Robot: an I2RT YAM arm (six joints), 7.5 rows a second.
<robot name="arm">
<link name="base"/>
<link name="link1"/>
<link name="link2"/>
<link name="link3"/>
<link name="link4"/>
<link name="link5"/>
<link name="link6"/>
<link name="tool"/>
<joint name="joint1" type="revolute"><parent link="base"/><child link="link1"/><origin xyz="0.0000 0.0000 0.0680"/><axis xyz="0 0 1"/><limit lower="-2.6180" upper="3.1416"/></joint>
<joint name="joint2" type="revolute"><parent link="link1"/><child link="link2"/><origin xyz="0.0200 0.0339 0.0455" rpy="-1.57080 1.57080 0.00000"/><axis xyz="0 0 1"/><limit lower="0.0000" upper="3.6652"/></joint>
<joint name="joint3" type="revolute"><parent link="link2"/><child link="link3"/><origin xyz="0.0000 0.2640 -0.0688" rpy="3.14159 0.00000 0.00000"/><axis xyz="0 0 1"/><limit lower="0.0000" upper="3.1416"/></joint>
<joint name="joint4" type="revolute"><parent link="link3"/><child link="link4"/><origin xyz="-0.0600 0.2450 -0.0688" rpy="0.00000 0.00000 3.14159"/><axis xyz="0 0 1"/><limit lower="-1.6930" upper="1.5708"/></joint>
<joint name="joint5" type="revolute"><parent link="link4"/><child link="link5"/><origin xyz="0.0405 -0.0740 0.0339" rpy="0.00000 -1.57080 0.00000"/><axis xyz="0 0 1"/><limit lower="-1.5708" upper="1.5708"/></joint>
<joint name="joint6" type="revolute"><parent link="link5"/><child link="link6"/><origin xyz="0.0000 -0.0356 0.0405" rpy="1.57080 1.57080 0.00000"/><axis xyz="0 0 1"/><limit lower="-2.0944" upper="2.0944"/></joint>
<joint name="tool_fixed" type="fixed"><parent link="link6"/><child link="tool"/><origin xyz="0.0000 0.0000 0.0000" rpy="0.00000 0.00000 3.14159"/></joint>
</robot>
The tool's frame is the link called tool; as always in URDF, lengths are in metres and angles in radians.
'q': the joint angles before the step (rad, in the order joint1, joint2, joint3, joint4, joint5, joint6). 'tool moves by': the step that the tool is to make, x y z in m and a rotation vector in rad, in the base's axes. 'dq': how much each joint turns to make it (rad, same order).
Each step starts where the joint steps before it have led.
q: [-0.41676 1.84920 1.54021 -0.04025 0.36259 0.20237]
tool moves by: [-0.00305 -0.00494 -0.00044 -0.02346 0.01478 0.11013]
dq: [-0.02174 -0.00838 -0.01828 0.02821 -0.11520 -0.07324]
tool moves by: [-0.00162 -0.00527 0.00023 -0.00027 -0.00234 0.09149]
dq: [-0.02060 -0.00002 -0.00194 0.01107 -0.10643 -0.03586]
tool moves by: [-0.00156 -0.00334 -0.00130 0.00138 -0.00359 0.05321]
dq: [-0.01336 -0.00035 -0.00721 0.01143 -0.06410 -0.01831]
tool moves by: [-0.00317 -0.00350 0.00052 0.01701 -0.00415 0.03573]
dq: [-0.01450 -0.00461 -0.00197 -0.00683 -0.05303 0.00038]
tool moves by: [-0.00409 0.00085 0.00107 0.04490 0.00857 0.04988]
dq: [-0.00800 -0.01257 0.00005 -0.04122 -0.06636 0.01450]
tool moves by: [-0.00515 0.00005 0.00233 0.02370 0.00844 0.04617]
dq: [-0.01030 -0.01526 -0.00232 -0.03202 -0.05875 -0.00420]
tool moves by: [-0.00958 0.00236 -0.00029 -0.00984 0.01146 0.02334]
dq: [-0.00803 -0.03510 -0.04117 -0.00194 -0.02404 -0.02479]
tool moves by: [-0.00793 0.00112 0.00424 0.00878 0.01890 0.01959]
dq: [-0.00915 -0.02594 -0.00537 -0.04308 -0.02595 -0.01260]
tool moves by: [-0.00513 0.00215 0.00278 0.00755 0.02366 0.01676]
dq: [-0.00305 -0.01715 0.00118 -0.04465 -0.01602 -0.01296]
